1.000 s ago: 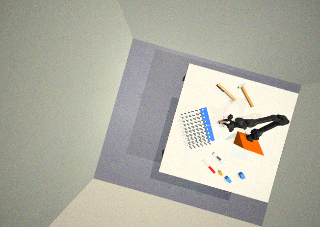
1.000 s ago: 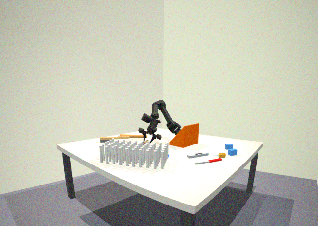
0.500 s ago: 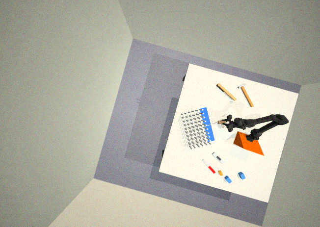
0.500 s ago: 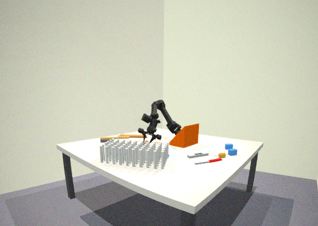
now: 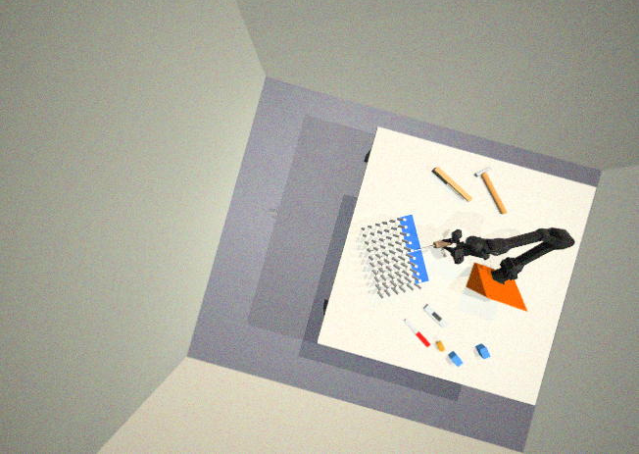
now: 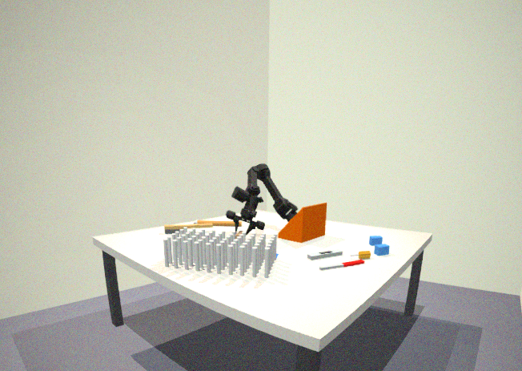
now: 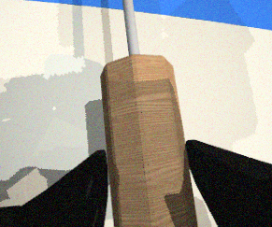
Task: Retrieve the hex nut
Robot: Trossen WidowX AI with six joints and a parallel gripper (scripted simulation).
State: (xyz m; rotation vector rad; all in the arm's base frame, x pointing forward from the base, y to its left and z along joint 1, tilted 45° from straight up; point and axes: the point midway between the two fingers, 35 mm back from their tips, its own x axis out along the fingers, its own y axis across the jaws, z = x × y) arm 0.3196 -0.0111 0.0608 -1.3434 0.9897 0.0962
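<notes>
The blue taped strip lies 12 cm ahead of my gripper tip, 10 cm to the left of it and 4 cm below it. From my gripper tip the other things lie so: orange-handled scraper 24 cm behind, 53 cm to the left, 2 cm below; red-handled tool 9 cm behind, 52 cm to the left, 3 cm below; white-grey bar 15 cm behind, 39 cm to the left, 2 cm below.
</notes>
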